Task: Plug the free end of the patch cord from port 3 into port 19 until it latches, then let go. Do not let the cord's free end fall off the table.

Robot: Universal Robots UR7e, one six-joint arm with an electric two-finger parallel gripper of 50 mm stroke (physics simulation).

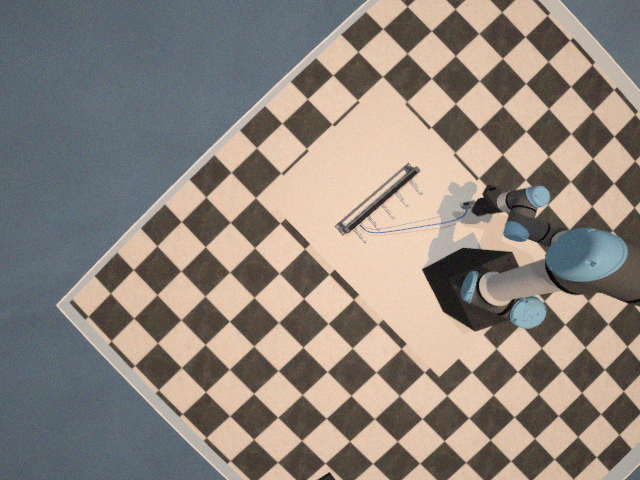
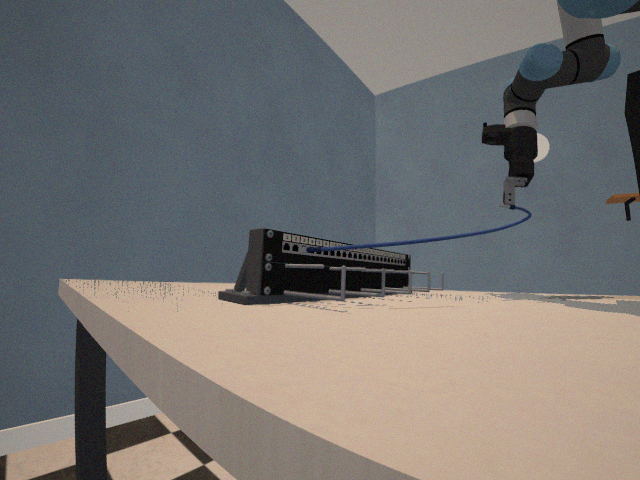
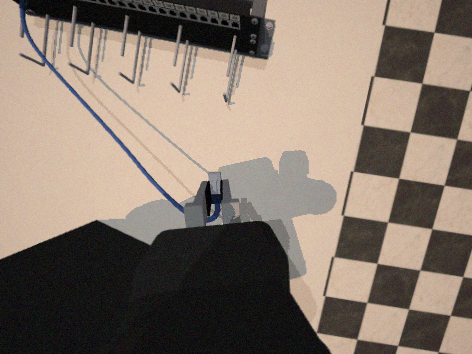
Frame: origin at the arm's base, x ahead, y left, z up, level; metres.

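Seen in the pictures: gripper, between the fingertips: [image 1: 463,206] [image 2: 508,205] [image 3: 215,190].
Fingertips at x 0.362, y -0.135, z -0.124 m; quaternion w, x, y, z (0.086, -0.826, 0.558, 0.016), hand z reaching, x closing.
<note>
A point is followed by its place in that frame.
The black patch panel [image 1: 379,200] @(x 0.602, y 0.148, z -0.231 m) [image 2: 336,273] @(x 0.571, y 0.212, z -0.287 m) [image 3: 200,31] @(x 0.596, y -0.004, z -0.283 m) stands on the table with a row of numbered ports. The blue cord [image 1: 408,227] @(x 0.404, y 0.108, z -0.220 m) [image 2: 434,240] @(x 0.420, y 0.152, z -0.232 m) [image 3: 107,127] @(x 0.382, y 0.059, z -0.210 m) leaves a port near the panel's low-numbered end and runs through the air to my gripper. My gripper [image 2: 509,205] @(x 0.362, y -0.135, z -0.124 m) [image 3: 215,190] @(x 0.362, y -0.135, z -0.124 m) is shut on the cord's free-end plug [image 3: 215,184] @(x 0.369, y -0.133, z -0.118 m), whose clear tip sticks out past the fingertips towards the panel. It holds the plug above the table, apart from the panel and higher than the ports. Port 19's number is too small to read.
Several grey wire cable hoops [image 1: 401,198] @(x 0.545, y 0.024, z -0.315 m) [image 2: 343,283] @(x 0.456, y 0.319, z -0.299 m) [image 3: 135,57] @(x 0.529, y 0.124, z -0.314 m) stick out from the panel's front below the ports. The pale table [image 1: 330,170] @(x 0.884, y 0.250, z -0.333 m) [image 2: 330,372] @(x 0.323, y 0.470, z -0.332 m) [image 3: 305,100] @(x 0.561, y -0.237, z -0.332 m) ends at an edge beyond the panel's high-numbered end. The black robot base [image 1: 449,279] @(x 0.150, y 0.138, z -0.042 m) stands on the table.
</note>
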